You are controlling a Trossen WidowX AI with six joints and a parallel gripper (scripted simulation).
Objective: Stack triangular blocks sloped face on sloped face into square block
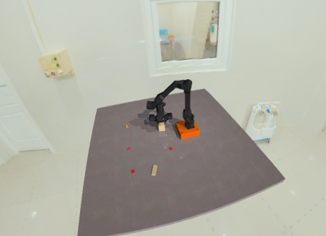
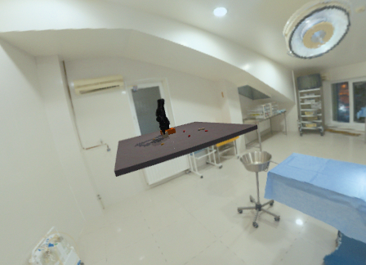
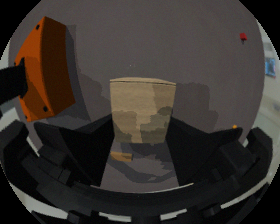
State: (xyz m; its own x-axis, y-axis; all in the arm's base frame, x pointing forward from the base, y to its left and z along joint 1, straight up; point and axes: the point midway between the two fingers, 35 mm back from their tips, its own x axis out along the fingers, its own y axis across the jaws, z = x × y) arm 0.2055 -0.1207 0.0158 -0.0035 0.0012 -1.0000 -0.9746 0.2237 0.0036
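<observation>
The light wooden triangular block is 10 mm to the right of my gripper tip and 10 mm above it. The rest, counted from my gripper tip: tiny wooden bit (60 mm behind, 120 mm to the right, 30 mm below); tiny orange piece (300 mm ahead, 130 mm to the right, 30 mm below).
</observation>
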